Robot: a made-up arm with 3 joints.
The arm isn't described. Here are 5 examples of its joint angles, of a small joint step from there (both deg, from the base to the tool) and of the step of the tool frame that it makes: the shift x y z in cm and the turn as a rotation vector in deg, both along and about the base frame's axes.
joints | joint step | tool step
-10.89 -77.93 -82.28 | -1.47 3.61 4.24 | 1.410 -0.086 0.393 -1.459 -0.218 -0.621
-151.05 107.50 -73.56 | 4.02 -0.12 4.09 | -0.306 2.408 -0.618 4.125 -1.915 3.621
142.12 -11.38 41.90 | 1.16 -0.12 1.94 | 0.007 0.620 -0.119 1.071 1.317 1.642
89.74 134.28 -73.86 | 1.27 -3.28 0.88 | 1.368 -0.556 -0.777 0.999 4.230 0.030
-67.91 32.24 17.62 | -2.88 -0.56 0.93 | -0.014 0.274 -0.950 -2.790 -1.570 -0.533
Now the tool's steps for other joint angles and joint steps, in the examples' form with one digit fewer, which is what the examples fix.
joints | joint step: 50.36 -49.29 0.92 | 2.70 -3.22 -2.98
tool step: -1.43 -0.03 -1.25 2.68 0.36 -0.14
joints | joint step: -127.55 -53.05 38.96 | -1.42 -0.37 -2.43
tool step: -0.20 -0.09 -0.85 -1.51 1.53 -1.28
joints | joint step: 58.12 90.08 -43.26 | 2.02 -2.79 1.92
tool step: 0.72 -1.41 -1.05 1.76 4.16 -2.41
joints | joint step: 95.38 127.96 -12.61 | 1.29 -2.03 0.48
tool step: 0.81 -0.51 -0.70 1.13 2.57 0.27
